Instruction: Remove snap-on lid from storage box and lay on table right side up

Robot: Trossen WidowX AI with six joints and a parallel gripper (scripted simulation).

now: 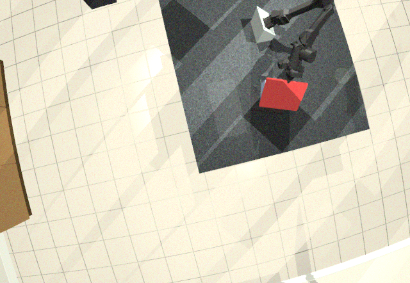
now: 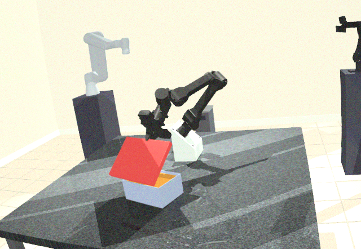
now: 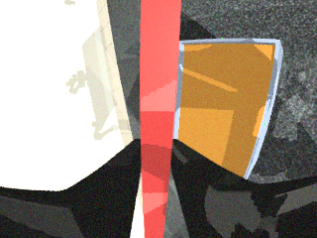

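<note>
Now: the red lid 6 cm ahead of my gripper tip, 5 cm below it and 2 cm to the right of it. From my gripper tip the other things lie so: storage box 19 cm below, 3 cm ahead.
</note>
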